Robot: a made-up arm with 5 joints.
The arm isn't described. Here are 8 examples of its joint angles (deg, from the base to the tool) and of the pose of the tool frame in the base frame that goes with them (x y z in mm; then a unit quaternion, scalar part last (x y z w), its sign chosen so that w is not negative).
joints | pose
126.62 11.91 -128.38 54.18 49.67 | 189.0 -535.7 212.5 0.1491 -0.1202 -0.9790 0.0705
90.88 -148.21 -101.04 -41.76 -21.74 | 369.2 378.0 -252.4 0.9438 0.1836 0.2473 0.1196
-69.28 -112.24 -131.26 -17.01 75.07 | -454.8 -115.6 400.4 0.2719 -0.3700 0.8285 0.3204
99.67 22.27 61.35 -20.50 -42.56 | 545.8 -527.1 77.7 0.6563 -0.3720 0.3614 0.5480
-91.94 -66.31 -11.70 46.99 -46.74 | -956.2 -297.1 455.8 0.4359 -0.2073 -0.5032 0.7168
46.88 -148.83 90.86 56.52 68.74 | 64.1 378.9 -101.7 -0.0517 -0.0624 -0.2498 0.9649
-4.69 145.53 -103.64 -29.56 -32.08 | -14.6 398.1 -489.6 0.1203 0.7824 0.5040 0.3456
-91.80 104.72 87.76 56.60 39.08 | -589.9 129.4 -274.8 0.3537 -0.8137 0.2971 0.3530
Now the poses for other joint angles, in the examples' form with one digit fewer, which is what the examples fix.
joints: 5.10 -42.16 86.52 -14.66 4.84
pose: 136 678 90 0.213 0.549 0.731 0.346
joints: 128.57 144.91 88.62 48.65 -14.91
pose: 442 -527 -428 -0.765 0.386 -0.514 0.019
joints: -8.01 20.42 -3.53 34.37 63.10
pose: 4 392 138 -0.034 -0.735 -0.199 0.647
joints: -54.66 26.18 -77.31 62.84 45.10
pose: -424 498 119 0.125 -0.222 -0.089 0.963
